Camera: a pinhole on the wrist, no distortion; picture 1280 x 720 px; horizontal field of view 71.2 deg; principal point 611.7 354.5 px. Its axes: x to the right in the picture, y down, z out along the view. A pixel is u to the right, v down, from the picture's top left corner.
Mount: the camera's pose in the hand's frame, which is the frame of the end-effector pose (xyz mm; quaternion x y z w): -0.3 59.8 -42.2 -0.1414 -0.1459 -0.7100 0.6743
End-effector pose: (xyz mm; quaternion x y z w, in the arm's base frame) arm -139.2 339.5 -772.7 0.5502 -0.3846 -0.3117 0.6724
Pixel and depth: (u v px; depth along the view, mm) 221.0 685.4 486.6
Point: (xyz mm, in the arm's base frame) -320.5 104.1 -276.7
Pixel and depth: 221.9 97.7 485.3
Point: -478.1 378.8 -319.3
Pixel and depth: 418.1 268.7 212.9
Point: -264.6 324.6 -578.6
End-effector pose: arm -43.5 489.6 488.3 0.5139 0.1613 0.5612 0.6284
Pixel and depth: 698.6 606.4 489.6
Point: 223.6 377.6 888.3
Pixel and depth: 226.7 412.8 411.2
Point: -32.4 337.9 931.3
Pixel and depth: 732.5 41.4 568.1
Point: 165.9 43.9 811.9
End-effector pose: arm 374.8 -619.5 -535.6 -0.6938 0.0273 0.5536 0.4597
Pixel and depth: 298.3 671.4 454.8
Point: -0.3 -547.4 -890.1
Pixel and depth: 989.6 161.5 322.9
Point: 81.0 -488.2 -505.2
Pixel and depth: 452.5 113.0 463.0
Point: -107.6 -630.8 -626.5
